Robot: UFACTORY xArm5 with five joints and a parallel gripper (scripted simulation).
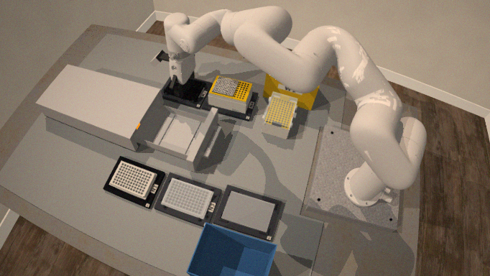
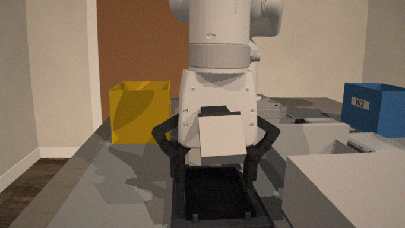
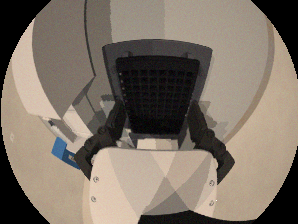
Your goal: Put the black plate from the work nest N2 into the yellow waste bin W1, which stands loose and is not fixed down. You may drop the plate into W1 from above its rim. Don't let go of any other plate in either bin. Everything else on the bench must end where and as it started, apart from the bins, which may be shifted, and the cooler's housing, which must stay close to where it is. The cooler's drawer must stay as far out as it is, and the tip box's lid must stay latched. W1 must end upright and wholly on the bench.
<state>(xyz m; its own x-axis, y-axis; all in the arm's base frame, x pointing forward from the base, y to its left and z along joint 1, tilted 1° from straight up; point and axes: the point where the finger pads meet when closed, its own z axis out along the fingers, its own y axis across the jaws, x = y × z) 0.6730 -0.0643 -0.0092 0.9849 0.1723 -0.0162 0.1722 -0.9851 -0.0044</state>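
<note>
Now: hand 10 mm above the black plate. The rest, counted from my hand: work nest N2: 30 mm below; then yellow-topped tip box: 170 mm behind, 40 mm to the right, 20 mm above; then drawer: 60 mm behind, 180 mm to the left, 10 mm below.
</note>
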